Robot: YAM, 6 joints.
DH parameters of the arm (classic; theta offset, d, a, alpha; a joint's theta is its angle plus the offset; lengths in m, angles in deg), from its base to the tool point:
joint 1: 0 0.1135 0.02 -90
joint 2: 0 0 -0.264 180
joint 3: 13.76 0 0.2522 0
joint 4: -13.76 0 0.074 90
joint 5: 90 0 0 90
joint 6: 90 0.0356 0 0
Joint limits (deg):
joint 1: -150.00..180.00
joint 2: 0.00..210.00
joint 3: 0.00..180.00
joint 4: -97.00..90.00
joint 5: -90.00..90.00
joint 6: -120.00..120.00
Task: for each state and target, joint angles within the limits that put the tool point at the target. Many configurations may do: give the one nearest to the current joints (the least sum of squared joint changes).
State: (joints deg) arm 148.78 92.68 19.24 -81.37 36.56 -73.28
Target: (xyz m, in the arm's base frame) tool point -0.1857 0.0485 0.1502
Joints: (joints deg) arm 171.44 92.64 45.69 -73.52 34.83 -73.28
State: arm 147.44 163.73 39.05 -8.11 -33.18 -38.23
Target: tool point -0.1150 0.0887 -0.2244
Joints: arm 135.64 182.39 59.48 0.24 -28.49 -38.23
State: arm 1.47 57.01 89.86 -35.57 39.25 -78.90
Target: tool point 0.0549 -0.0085 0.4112
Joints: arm 11.77 30.50 67.24 -54.07 33.25 -78.90
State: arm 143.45 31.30 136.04 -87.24 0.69 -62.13
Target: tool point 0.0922 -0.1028 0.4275
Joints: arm 132.40 20.96 100.92 -97.00 -1.97 -62.13
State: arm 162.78 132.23 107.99 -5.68 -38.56 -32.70
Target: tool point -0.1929 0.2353 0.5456
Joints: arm 125.14 85.76 108.36 -11.67 -38.86 -32.70
